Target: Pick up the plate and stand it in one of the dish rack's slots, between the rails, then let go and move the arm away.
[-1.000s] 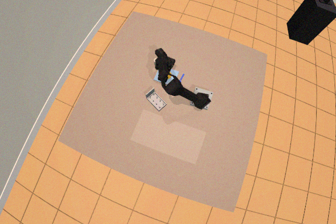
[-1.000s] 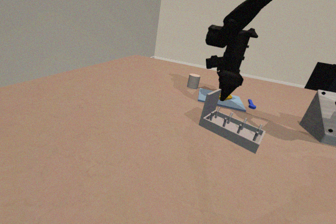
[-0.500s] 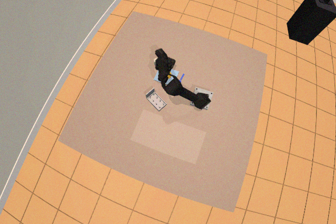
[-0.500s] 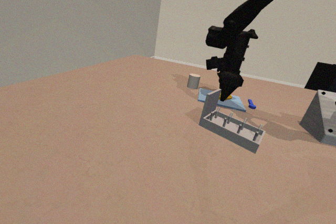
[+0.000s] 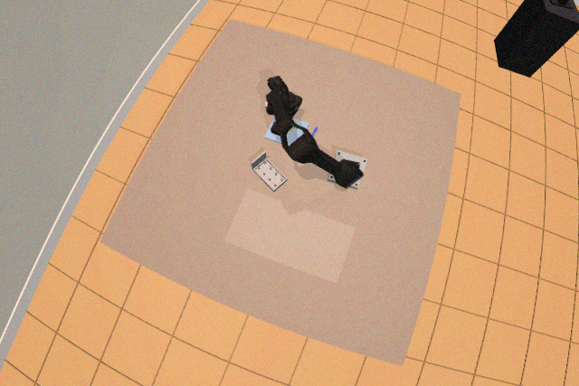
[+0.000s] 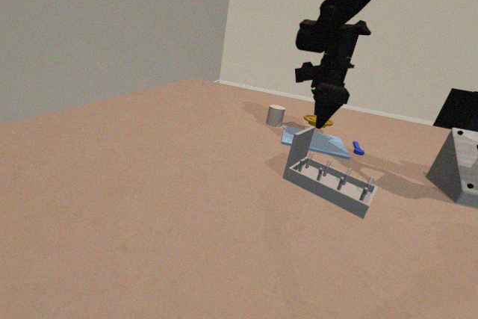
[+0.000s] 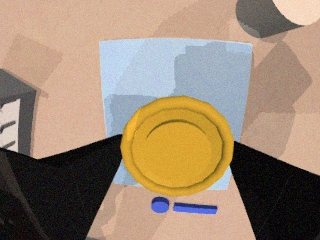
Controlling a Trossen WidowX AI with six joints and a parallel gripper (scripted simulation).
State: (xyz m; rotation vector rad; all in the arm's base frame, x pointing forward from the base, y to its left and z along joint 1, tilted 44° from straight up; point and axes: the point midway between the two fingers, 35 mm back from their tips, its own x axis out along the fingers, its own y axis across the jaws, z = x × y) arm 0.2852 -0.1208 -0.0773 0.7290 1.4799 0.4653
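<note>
Right now the light blue mat is 40 mm below my gripper tip. From my gripper tip the other things lie so: blue utensil: 110 mm behind, 10 mm to the left, 40 mm below; yellow plate: 10 mm above; white cylinder: 90 mm ahead, 80 mm to the right, 20 mm below.
</note>
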